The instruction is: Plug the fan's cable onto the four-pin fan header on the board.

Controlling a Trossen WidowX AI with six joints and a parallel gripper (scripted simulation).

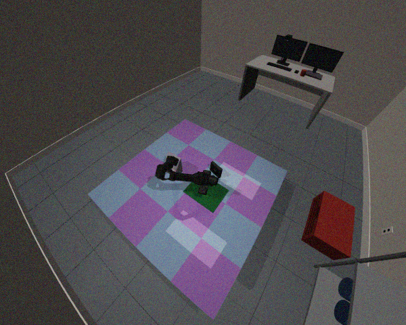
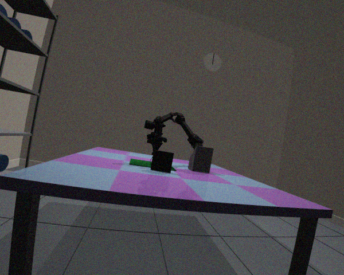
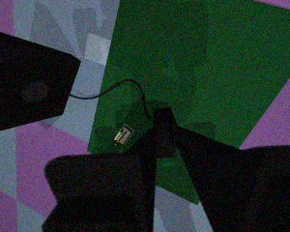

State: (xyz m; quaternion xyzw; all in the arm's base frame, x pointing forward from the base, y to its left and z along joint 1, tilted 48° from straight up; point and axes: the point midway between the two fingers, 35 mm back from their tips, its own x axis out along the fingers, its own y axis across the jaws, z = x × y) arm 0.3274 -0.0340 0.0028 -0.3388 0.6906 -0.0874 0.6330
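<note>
The green board is 10 mm ahead of my gripper tip and 100 mm below it. The rest, counted from my gripper tip: white four-pin fan header: 70 mm behind, 60 mm to the left, 90 mm below; then black fan: 20 mm behind, 190 mm to the left, 30 mm below; then dark fan plug: 10 mm behind, 10 mm below.
</note>
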